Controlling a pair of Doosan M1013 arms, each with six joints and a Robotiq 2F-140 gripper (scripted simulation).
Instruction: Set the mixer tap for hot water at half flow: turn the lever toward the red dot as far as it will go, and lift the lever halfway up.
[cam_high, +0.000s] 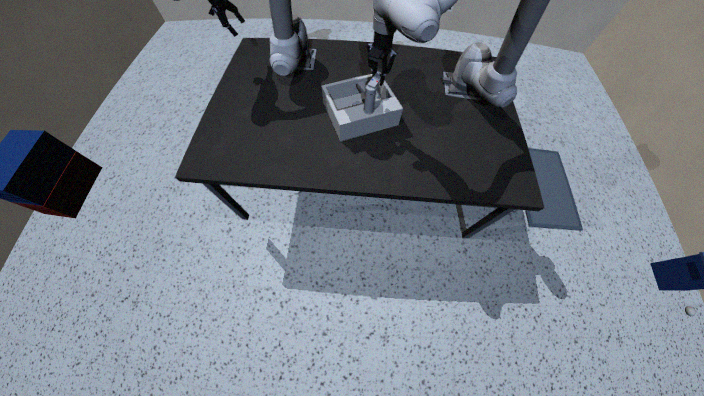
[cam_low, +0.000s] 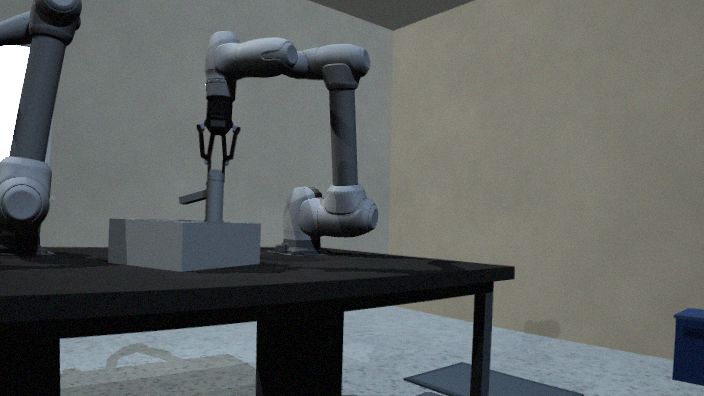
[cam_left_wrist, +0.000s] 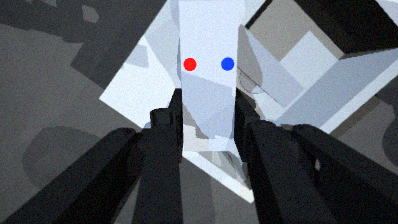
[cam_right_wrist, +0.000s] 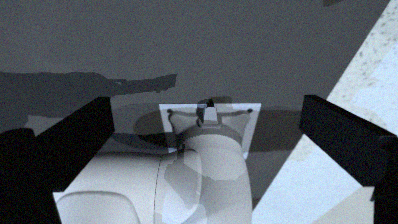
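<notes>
Right now my left hand is 30 mm short of the flat lever and 10 mm to the left of it. The rest, counted from my left hand: white basin 30 mm behind, 80 mm to the right, 240 mm below.
</notes>
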